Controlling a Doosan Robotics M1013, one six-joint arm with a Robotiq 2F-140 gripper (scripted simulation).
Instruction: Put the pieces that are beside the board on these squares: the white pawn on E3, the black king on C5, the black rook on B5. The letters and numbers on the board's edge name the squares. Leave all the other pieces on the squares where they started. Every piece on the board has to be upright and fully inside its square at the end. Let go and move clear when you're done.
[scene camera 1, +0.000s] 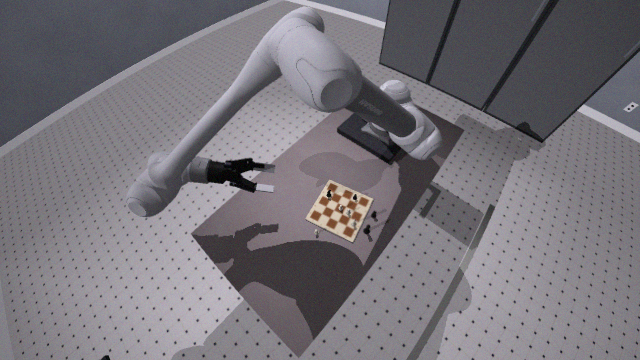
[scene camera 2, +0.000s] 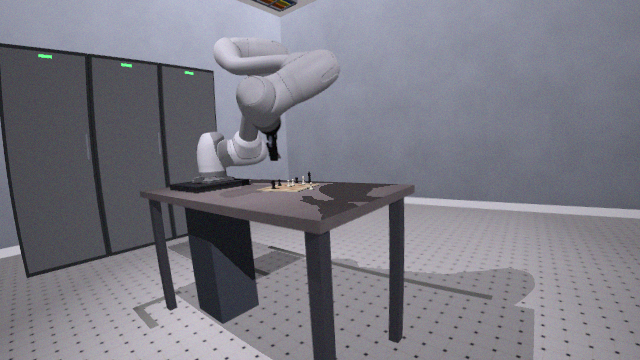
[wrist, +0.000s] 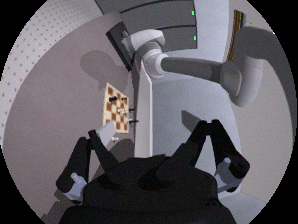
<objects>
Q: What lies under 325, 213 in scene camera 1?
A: A chessboard.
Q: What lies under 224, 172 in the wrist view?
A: My gripper.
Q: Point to my gripper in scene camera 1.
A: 274, 180
</objects>
